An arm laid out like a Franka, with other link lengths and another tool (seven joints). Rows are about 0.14 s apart.
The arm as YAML. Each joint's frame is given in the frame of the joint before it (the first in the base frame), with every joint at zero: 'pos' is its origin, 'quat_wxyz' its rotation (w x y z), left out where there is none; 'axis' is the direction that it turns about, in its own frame. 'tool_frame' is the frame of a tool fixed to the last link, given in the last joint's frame.
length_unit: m
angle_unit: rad
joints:
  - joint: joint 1
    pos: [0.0, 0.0, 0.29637]
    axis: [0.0, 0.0, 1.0]
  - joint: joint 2
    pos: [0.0, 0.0, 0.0]
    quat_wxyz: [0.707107, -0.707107, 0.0, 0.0]
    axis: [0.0, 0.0, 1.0]
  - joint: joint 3
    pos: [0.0, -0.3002, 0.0]
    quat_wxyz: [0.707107, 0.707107, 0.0, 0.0]
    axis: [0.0, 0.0, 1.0]
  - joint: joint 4
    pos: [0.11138, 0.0, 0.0]
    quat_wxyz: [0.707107, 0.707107, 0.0, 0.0]
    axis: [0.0, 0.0, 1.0]
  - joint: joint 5
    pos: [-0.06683, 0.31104, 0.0]
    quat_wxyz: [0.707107, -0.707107, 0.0, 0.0]
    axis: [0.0, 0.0, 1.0]
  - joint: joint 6
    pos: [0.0, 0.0, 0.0]
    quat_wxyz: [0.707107, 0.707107, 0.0, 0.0]
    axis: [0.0, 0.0, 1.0]
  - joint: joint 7
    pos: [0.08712, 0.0, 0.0]
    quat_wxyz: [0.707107, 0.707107, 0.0, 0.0]
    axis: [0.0, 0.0, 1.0]
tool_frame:
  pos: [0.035, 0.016, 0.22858]
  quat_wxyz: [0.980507, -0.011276, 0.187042, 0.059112]
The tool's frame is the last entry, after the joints.
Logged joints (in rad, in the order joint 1, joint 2, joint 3, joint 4, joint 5, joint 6, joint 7), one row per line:
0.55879 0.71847 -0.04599 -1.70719 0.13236 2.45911 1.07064
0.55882 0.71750 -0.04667 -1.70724 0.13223 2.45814 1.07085
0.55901 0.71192 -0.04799 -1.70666 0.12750 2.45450 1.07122
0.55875 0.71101 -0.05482 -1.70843 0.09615 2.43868 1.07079
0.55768 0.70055 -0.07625 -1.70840 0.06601 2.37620 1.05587
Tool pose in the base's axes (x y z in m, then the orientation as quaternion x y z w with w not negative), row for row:
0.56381 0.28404 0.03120 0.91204 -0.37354 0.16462 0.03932
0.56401 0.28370 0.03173 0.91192 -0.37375 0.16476 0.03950
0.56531 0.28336 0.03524 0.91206 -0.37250 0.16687 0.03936
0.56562 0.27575 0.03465 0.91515 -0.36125 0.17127 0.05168
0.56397 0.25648 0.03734 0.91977 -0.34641 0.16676 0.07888
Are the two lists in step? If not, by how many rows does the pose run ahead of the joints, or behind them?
They are in step.
